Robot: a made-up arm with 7 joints.
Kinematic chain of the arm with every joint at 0, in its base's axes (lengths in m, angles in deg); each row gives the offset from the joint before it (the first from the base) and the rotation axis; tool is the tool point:
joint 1: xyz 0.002 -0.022 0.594 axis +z
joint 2: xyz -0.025 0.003 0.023 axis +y
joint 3: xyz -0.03 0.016 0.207 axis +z
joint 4: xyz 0.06 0 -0.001 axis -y
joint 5: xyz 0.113 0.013 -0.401 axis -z
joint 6: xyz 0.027 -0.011 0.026 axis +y
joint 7: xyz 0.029 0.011 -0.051 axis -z
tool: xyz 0 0.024 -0.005
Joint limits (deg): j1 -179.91..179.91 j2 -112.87..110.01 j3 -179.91..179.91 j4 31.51..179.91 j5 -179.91..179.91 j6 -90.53..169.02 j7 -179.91..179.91
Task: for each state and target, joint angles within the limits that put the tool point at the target. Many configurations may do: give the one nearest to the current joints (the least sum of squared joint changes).
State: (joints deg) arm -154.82 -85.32 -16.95 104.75 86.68 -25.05 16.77
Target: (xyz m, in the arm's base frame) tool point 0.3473 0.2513 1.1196
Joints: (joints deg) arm -151.64 -61.77 -10.40 129.24 71.14 -5.06 16.34
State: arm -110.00 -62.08 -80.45 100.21 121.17 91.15 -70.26
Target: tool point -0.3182 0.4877 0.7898
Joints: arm -91.36 -68.90 -91.44 117.08 123.84 75.82 -64.29
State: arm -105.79 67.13 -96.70 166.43 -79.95 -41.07 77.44
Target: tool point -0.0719 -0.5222 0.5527
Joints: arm -102.75 89.03 -104.39 179.91 -92.77 -90.53 79.98
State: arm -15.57 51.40 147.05 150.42 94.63 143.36 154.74
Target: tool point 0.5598 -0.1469 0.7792
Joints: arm -16.53 89.73 144.83 157.00 99.10 121.45 147.86
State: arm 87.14 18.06 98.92 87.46 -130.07 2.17 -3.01
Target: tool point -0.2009 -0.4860 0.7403
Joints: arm 116.47 11.70 122.66 62.78 -129.81 -4.51 -1.05
